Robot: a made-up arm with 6 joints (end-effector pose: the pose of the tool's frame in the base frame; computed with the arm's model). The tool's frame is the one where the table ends.
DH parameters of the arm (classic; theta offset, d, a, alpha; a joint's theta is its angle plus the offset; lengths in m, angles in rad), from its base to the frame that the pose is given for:
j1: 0 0.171 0 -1.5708
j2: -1.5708 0 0.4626 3.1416
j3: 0 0 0 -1.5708
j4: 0 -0.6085 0 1.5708
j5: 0 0.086 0 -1.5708
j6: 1.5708 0 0 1.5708
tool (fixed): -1.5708 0 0 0
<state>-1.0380 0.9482 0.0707 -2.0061 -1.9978 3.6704</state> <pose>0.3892 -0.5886 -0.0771 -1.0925 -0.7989 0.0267</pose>
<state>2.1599 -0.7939 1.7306 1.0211 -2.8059 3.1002</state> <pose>0.5200 -0.6972 0.7876 -1.7720 -1.9022 1.3352</pose>
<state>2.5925 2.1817 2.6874 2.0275 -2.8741 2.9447</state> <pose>-0.7652 0.4237 0.2679 2.3359 -0.1524 -0.5812</pose>
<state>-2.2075 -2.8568 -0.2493 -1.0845 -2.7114 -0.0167</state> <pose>0.3333 0.5184 0.1022 -0.3736 0.9801 -1.5290</pose>
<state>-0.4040 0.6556 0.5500 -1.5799 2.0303 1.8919</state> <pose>0.8077 -0.3444 0.3880 -0.2348 0.4926 -2.3959</pose>
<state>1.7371 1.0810 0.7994 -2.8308 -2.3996 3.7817</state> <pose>-0.2439 0.9583 0.1943 1.3752 -1.7829 0.6603</pose>
